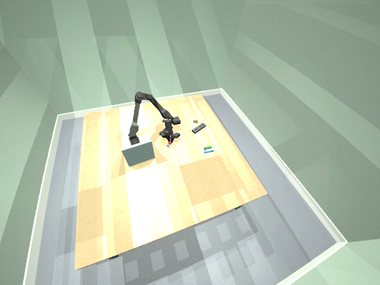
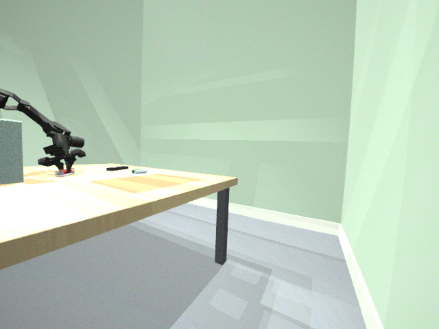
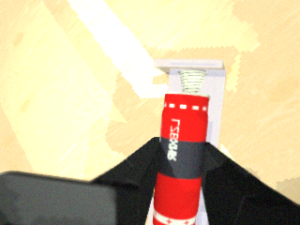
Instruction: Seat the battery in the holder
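The red battery is 1 cm to the left of my gripper tip and 1 cm above it. The rest, counted from my gripper tip: black bar: 33 cm ahead, 5 cm to the left.
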